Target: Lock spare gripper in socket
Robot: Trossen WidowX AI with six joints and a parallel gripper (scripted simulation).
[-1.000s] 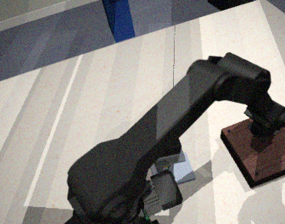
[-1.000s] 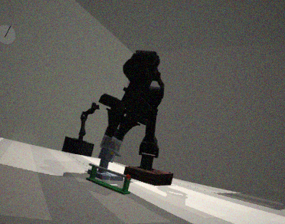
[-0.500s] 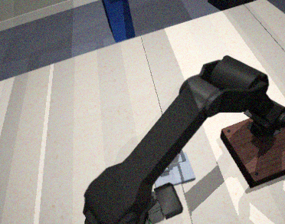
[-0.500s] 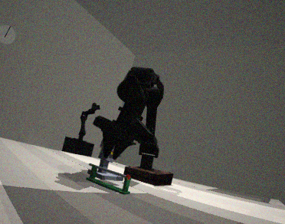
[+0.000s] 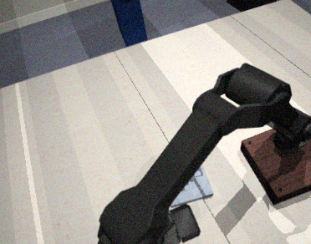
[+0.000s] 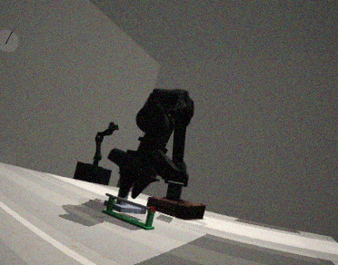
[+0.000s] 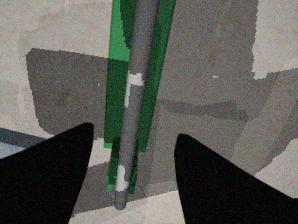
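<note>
Now: the green rack 1 cm to the left of my gripper tip and 3 cm below it. Also, from my gripper tip: spare gripper: 12 cm behind, 9 cm to the right, 7 cm above; grey mount: 13 cm behind, 8 cm to the right.
</note>
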